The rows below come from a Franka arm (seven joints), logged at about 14 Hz.
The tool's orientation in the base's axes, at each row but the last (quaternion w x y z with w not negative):
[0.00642, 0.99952, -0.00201, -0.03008]
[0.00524, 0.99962, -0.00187, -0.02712]
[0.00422, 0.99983, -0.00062, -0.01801]
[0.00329, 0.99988, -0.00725, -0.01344]
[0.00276, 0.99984, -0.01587, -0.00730]
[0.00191, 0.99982, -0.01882, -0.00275]
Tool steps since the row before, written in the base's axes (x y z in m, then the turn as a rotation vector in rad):
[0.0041, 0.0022, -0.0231, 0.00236, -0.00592, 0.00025]
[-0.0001, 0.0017, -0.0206, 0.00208, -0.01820, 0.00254]
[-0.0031, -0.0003, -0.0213, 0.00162, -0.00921, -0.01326]
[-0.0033, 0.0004, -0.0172, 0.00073, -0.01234, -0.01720]
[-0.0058, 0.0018, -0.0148, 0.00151, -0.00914, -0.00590]
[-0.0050, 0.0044, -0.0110, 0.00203, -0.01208, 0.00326]
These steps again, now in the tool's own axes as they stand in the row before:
[0.0055, -0.0025, 0.0228, 0.00237, 0.00591, -0.00032]
[0.0010, -0.0019, 0.0206, 0.00201, 0.01822, -0.00246]
[-0.0023, 0.0001, 0.0214, 0.00211, 0.00910, 0.01327]
[-0.0028, -0.0005, 0.0173, 0.00137, 0.01221, 0.01725]
[-0.0056, -0.0017, 0.0149, 0.00189, 0.00905, 0.00593]
[-0.0051, -0.0043, 0.0110, 0.00247, 0.01201, -0.00323]

